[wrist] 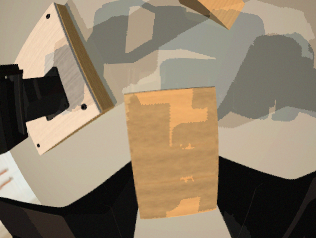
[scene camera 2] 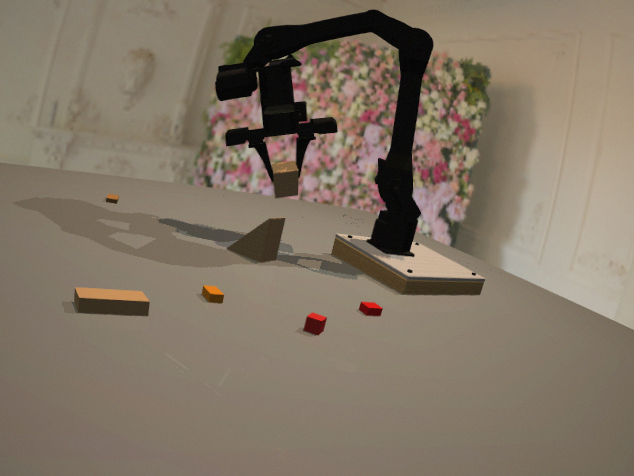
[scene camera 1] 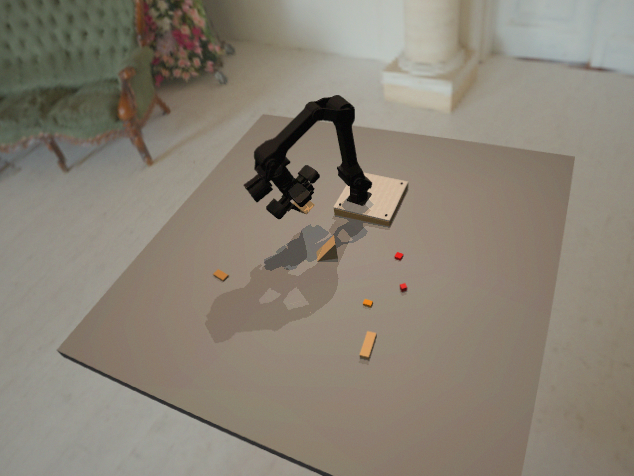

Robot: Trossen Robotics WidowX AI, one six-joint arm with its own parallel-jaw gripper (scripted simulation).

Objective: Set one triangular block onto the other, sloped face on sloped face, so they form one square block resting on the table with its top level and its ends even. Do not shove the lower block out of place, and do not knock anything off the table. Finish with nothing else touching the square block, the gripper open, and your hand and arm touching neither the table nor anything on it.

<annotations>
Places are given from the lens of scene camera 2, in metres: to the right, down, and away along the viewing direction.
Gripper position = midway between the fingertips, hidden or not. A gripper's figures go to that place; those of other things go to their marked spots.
my gripper (scene camera 2: 285,179): -0.05, -0.10, 0.89
long tan block (scene camera 2: 87,300): -0.20, 0.06, 0.40
</annotations>
